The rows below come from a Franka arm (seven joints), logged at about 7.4 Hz.
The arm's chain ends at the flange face. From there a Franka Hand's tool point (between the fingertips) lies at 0.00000 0.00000 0.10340 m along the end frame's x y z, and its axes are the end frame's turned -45 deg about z.
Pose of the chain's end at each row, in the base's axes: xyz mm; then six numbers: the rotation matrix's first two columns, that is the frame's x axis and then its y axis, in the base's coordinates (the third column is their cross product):
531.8, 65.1, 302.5, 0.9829, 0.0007, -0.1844, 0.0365, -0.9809, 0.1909
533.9, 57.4, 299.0, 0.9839, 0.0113, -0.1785, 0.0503, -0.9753, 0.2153
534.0, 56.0, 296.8, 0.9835, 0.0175, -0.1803, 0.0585, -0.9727, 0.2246
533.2, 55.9, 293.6, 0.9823, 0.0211, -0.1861, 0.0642, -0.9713, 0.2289
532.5, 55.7, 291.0, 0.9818, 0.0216, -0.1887, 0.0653, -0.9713, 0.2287
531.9, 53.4, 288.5, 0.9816, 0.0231, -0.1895, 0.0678, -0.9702, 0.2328
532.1, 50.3, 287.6, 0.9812, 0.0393, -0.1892, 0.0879, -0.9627, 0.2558
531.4, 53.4, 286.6, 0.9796, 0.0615, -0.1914, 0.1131, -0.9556, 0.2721
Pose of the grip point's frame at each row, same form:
513.1, 45.0, 202.8, 0.6692, 0.6941, -0.2654, 0.7208, -0.6931, 0.0046
516.2, 34.6, 199.7, 0.6602, 0.6976, -0.2785, 0.7313, -0.6817, 0.0260
516.3, 32.1, 197.8, 0.6541, 0.7002, -0.2863, 0.7368, -0.6754, 0.0313
515.0, 31.4, 194.8, 0.6492, 0.7017, -0.2934, 0.7400, -0.6719, 0.0303
514.1, 31.2, 192.2, 0.6481, 0.7021, -0.2951, 0.7404, -0.6715, 0.0283
513.4, 28.4, 189.9, 0.6462, 0.7024, -0.2986, 0.7420, -0.6697, 0.0306
514.3, 22.6, 189.6, 0.6317, 0.7085, -0.3147, 0.7560, -0.6529, 0.0471
514.2, 23.6, 189.1, 0.6127, 0.7192, -0.3277, 0.7727, -0.6322, 0.0571

